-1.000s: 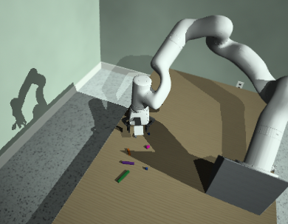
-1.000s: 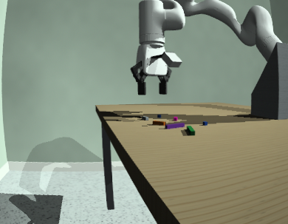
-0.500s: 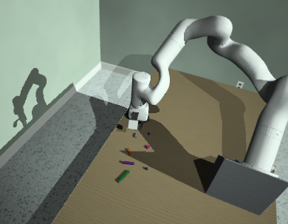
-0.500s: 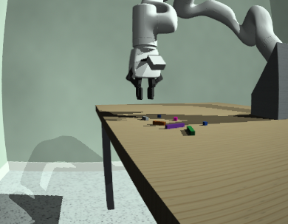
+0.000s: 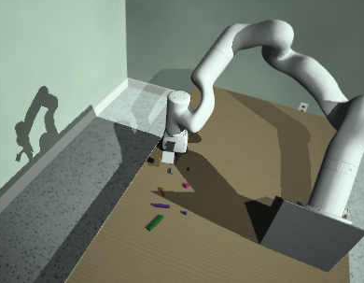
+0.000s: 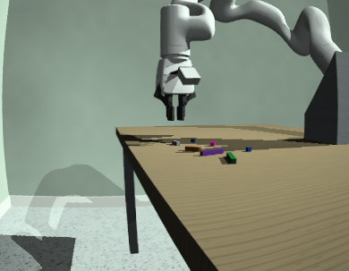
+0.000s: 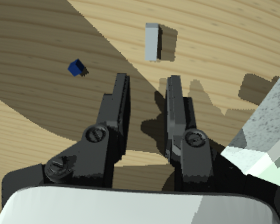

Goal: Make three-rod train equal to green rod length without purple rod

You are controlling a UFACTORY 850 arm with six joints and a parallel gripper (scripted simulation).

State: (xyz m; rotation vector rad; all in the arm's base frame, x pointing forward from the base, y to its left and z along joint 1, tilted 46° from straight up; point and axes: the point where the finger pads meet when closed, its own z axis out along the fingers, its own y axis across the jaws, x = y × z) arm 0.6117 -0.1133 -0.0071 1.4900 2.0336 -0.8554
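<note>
Now: hand 8 cm above the grey rod.
</note>
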